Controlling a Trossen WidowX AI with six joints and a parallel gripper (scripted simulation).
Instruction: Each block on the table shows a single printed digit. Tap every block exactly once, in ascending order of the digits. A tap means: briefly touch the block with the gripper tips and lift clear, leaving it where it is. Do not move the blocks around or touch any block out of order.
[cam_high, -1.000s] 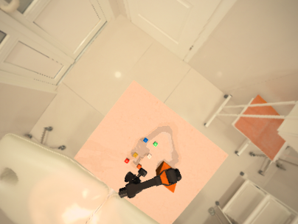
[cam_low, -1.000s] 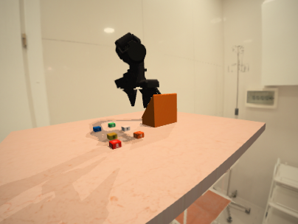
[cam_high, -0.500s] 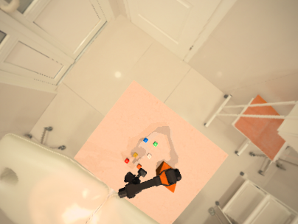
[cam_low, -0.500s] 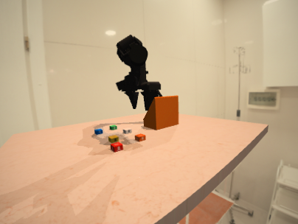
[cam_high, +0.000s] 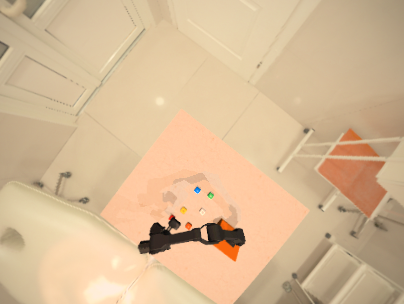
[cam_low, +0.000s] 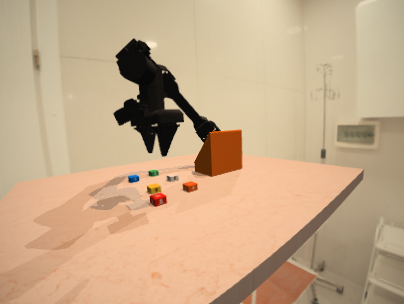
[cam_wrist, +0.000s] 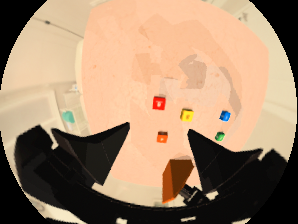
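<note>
Right now the white block is 11 cm behind my gripper tip, 16 cm to the right of it and 11 cm below it. The rest, counted from my gripper tip: orange block: 11 cm behind, 3 cm to the right, 11 cm below; then red block: 1 cm ahead, 11 cm below; then yellow block: 2 cm behind, 9 cm to the right, 11 cm below.
</note>
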